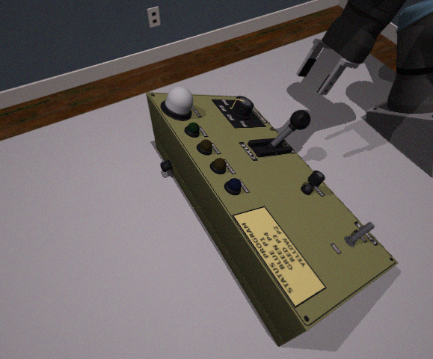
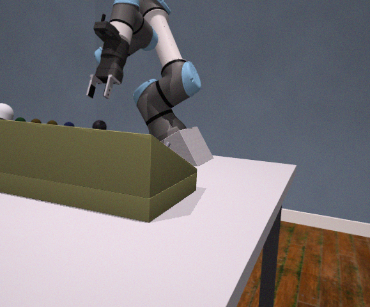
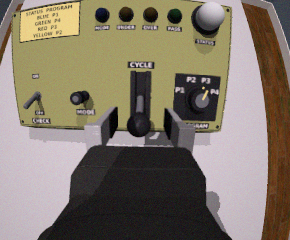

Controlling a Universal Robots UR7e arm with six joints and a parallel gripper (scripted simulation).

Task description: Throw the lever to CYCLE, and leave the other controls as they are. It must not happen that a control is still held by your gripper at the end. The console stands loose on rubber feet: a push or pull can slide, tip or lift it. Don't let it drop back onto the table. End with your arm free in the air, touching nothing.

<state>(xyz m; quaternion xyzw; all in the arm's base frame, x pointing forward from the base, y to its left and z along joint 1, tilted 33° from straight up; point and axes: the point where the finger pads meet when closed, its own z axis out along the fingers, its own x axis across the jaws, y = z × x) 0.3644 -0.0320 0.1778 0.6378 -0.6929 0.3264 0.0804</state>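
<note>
Right now my hand is 130 mm above the lever and 40 mm short of it. From my hand the other things lie so: metal toggle (230 mm to the left, 140 mm below, 100 mm ahead); then rotary selector (130 mm to the right, 130 mm below, 50 mm ahead); then olive console (160 mm below, 110 mm ahead, 40 mm to the left).
</note>
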